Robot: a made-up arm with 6 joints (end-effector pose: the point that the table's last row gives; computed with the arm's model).
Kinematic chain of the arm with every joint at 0, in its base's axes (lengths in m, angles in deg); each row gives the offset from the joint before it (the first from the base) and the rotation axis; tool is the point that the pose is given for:
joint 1: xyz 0 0 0.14 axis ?
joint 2: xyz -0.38 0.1 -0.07 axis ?
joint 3: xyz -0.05 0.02 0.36 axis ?
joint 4: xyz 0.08 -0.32 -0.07 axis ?
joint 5: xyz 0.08 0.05 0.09 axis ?
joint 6: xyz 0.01 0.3 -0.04 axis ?
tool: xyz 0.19 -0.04 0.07
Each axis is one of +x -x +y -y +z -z.
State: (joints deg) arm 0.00 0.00 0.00 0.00 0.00 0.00
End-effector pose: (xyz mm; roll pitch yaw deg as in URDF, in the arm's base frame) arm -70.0 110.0 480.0 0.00 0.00 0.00
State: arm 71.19 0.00 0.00 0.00 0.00 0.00
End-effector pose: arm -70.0 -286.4 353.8 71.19 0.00 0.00
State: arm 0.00 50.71 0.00 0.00 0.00 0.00
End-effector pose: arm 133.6 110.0 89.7 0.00 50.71 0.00
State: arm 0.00 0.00 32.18 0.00 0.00 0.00
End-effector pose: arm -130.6 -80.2 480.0 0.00 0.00 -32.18
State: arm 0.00 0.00 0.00 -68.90 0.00 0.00
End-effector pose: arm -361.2 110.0 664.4 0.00 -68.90 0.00
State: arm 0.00 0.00 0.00 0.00 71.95 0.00
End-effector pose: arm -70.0 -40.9 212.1 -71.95 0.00 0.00
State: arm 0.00 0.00 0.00 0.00 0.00 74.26
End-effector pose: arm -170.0 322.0 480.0 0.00 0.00 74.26
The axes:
joint 1: +x
joint 2: +y
joint 3: -z
joint 4: +y
joint 5: -x
joint 6: +z

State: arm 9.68 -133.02 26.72 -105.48 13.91 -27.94
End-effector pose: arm -647.8 149.4 -357.8 155.65 74.51 -160.15
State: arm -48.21 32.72 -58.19 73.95 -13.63 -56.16
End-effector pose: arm -94.7 140.4 -85.9 -127.93 13.42 -75.51
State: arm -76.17 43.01 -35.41 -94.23 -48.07 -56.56
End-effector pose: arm -106.6 232.9 329.8 12.22 -5.18 -7.62
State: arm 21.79 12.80 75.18 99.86 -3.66 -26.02
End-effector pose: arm -467.0 -53.0 95.5 -138.69 42.62 152.56
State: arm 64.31 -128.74 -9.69 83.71 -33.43 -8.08
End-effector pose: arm -611.4 -92.1 283.2 94.70 -10.78 -40.91
